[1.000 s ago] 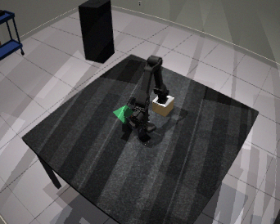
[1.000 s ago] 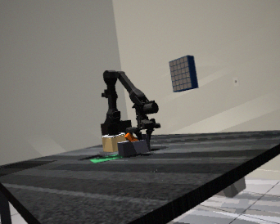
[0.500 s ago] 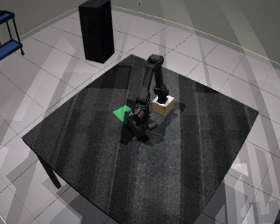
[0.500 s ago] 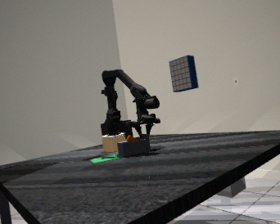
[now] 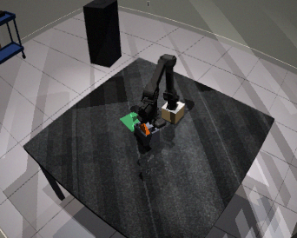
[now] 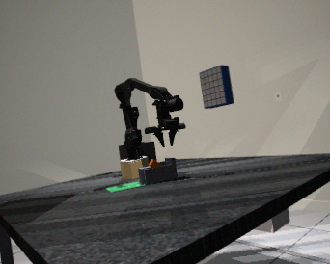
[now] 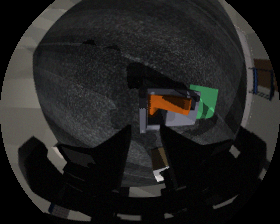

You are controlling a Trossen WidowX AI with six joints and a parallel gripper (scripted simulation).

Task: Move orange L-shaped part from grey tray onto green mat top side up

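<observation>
Right now my gripper tip is 10 cm above the orange L-shaped part, 4 cm to the left of it and 2 cm past it. From my gripper tip the other things lie so: green mat 19 cm to the right, 16 cm below, 11 cm behind.
</observation>
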